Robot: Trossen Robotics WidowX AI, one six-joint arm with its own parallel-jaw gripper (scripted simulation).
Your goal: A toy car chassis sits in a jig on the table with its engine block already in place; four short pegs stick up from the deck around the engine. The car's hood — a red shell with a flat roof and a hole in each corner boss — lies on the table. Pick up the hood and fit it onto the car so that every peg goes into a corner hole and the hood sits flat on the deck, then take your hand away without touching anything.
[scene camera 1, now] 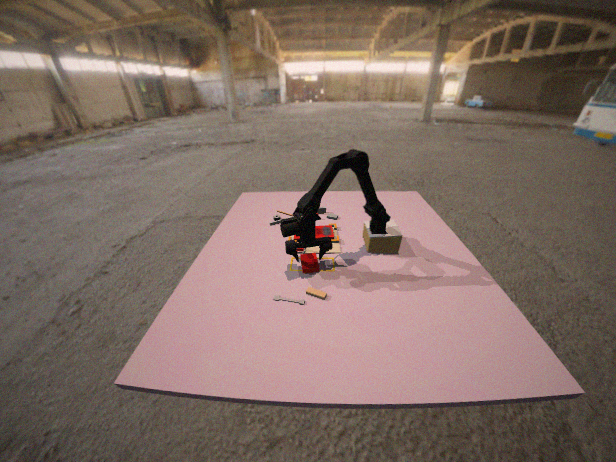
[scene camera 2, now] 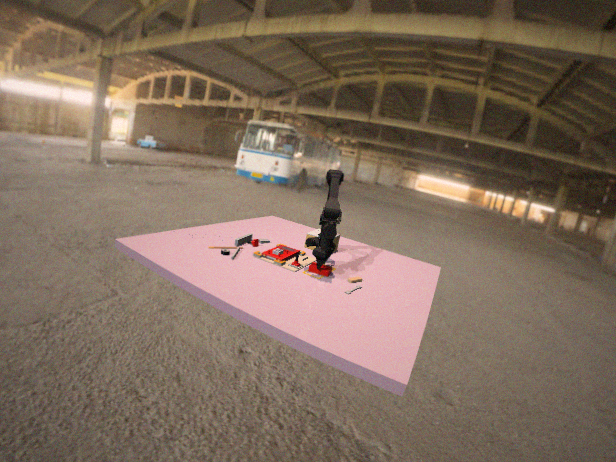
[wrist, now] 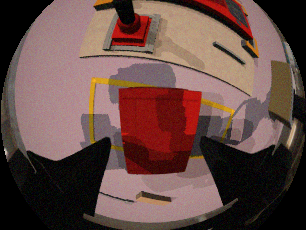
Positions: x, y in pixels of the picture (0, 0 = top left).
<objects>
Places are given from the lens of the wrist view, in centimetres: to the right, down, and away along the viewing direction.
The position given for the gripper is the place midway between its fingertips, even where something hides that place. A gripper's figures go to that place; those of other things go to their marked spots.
gripper (wrist: 157, 142): 0, 2, 10
red hood (wrist: 158, 124): 0, 1, 9
</objects>
